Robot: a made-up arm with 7 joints.
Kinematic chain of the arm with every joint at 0, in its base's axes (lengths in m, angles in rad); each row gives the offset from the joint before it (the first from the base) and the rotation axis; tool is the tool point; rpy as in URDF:
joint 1: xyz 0 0 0.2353 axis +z
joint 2: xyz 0 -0.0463 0.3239 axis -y
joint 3: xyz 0 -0.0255 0.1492 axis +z
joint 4: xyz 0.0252 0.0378 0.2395 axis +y
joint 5: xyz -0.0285 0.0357 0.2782 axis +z
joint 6: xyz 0 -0.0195 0.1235 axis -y
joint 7: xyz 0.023 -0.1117 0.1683 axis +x
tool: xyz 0 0 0 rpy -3.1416 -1.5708 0
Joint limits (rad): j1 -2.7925..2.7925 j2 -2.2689..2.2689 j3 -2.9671..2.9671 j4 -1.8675..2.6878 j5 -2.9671..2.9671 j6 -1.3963..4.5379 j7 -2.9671..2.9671
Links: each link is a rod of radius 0.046 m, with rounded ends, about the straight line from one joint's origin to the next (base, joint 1, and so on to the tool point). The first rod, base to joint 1, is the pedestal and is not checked.
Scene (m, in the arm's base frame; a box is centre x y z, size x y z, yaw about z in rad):
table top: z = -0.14
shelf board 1: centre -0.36 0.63 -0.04 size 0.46 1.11 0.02 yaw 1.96
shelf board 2: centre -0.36 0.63 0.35 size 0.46 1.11 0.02 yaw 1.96
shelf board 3: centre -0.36 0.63 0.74 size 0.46 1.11 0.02 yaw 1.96
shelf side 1: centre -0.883 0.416 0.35 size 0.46 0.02 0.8 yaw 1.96
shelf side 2: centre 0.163 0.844 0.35 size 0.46 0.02 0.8 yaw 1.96
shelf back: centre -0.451 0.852 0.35 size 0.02 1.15 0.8 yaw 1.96
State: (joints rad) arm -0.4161 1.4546 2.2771 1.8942 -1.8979 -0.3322 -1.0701
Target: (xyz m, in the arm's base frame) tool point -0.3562 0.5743 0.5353
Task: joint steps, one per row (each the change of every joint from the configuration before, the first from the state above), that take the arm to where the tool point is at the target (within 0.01 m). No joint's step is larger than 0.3 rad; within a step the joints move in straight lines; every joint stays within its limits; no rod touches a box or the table.
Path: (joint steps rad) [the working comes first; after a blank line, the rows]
Joints at the target: -0.2530 1.0869 1.9886 1.8340 -1.8096 -0.4848 -1.0701
Straight joint move there: touches shelf board 2.

1: 0.1122 -0.0953 0.0966 0.2967 0.0113 -0.0079 0.0000
2: 0.1123 -0.0952 0.0966 0.2967 0.0113 -0.0080 0.0000
3: 0.2074 -0.1213 -0.1587 0.0331 0.1327 -0.2158 0.0000
4: 0.2073 -0.1213 -0.1588 0.0330 0.1328 -0.2158 0.0000
5: 0.2074 -0.1212 -0.1587 0.0331 0.1327 -0.2157 0.0000
6: -0.2278 0.0622 -0.0019 -0.2509 -0.1108 0.1702 0.0000
7: -0.2278 0.0622 -0.0018 -0.2509 -0.1109 0.1702 0.0000
8: -0.2279 0.0622 -0.0018 -0.2510 -0.1108 0.1702 0.0000

